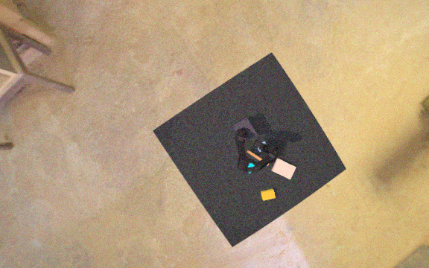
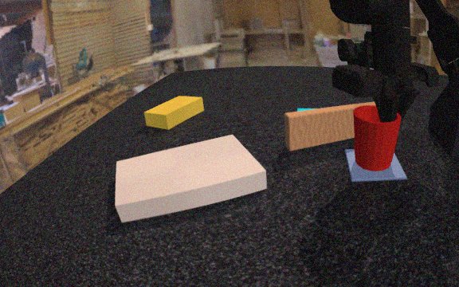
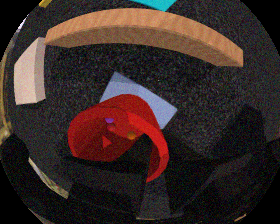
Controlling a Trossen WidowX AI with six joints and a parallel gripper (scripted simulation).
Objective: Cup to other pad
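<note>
Now: the pale blue pad 5 cm below my gripper tip, 2 cm to the left of it and 2 cm ahead of it. Also, from my gripper tip: red cup: 3 cm ahead, 2 cm to the left; cyan pad: 15 cm to the right, 13 cm ahead, 5 cm below; wooden block: 7 cm to the right, 7 cm ahead, 2 cm below.
</note>
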